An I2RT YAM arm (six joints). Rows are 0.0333 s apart.
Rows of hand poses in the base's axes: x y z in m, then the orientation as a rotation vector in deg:
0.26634 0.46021 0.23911 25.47 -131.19 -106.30
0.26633 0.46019 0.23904 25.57 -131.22 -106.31
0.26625 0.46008 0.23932 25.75 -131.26 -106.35
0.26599 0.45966 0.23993 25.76 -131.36 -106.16
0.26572 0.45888 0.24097 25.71 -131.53 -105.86
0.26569 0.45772 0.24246 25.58 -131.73 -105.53
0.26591 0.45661 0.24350 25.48 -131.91 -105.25
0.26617 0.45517 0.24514 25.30 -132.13 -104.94
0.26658 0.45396 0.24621 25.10 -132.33 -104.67
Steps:
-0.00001 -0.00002 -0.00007 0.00 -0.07 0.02
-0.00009 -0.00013 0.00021 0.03 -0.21 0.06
-0.00035 -0.00055 0.00082 -0.11 -0.21 0.09
-0.00062 -0.00133 0.00186 -0.35 -0.18 0.10
-0.00065 -0.00249 0.00335 -0.62 -0.12 0.07
-0.00043 -0.00360 0.00439 -0.85 -0.08 0.05
-0.00017 -0.00504 0.00603 -1.12 -0.01 -0.02
0.00024 -0.00625 0.00710 -1.35 0.06 -0.11

